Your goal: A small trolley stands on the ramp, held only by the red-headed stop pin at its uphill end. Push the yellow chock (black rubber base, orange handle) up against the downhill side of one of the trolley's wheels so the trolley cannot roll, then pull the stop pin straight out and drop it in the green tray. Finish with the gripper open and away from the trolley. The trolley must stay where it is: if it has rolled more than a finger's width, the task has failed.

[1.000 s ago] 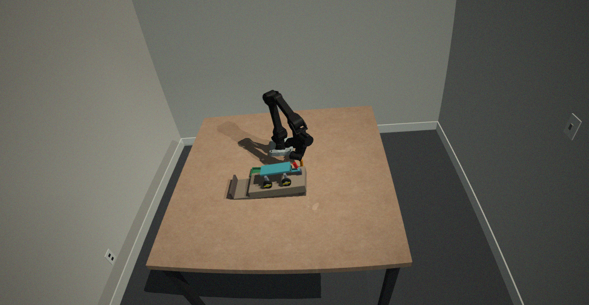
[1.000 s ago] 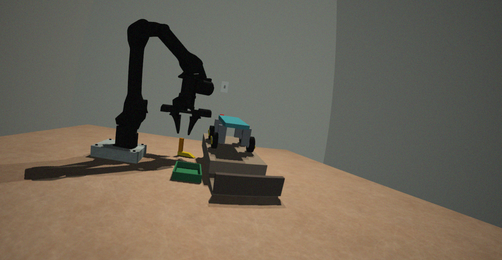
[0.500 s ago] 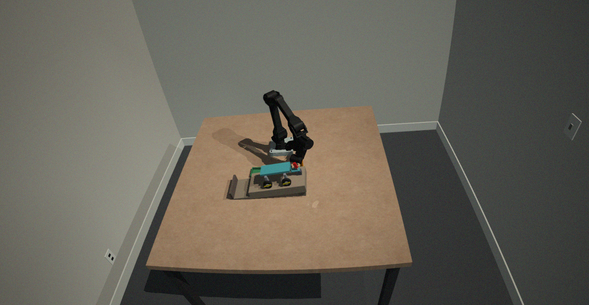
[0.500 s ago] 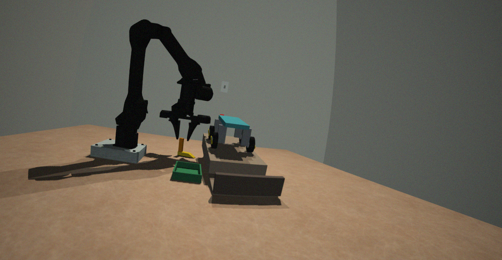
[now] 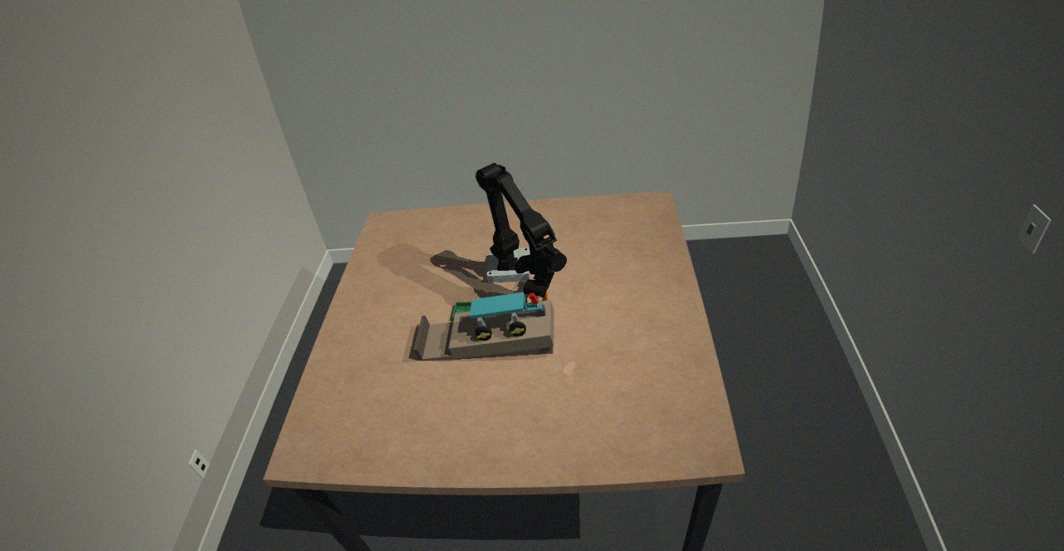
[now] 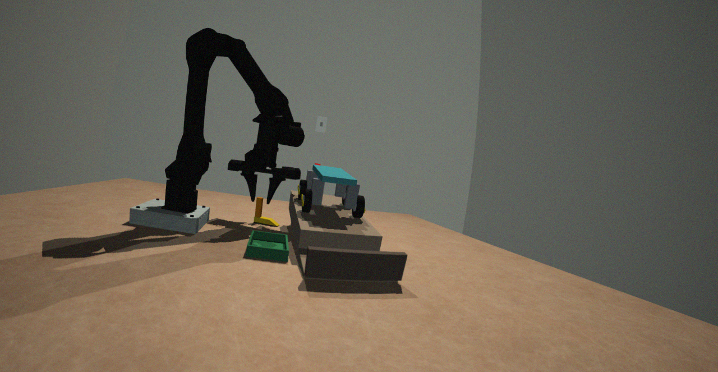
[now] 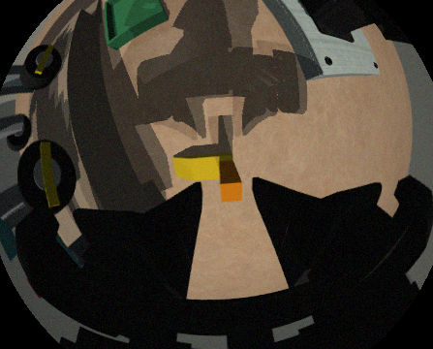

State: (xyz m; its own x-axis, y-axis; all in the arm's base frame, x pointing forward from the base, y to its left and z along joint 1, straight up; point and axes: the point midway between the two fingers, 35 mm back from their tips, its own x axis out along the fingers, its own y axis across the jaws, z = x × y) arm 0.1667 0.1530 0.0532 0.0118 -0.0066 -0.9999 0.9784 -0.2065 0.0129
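My gripper tip is 2 cm short of the yellow chock, 1 cm to the left of it and 3 cm above it. Also, from my gripper tip: teal trolley (16 cm ahead, 11 cm to the right, 6 cm above); red-headed stop pin (13 cm ahead, 8 cm above); brown ramp (16 cm ahead, 11 cm to the right).
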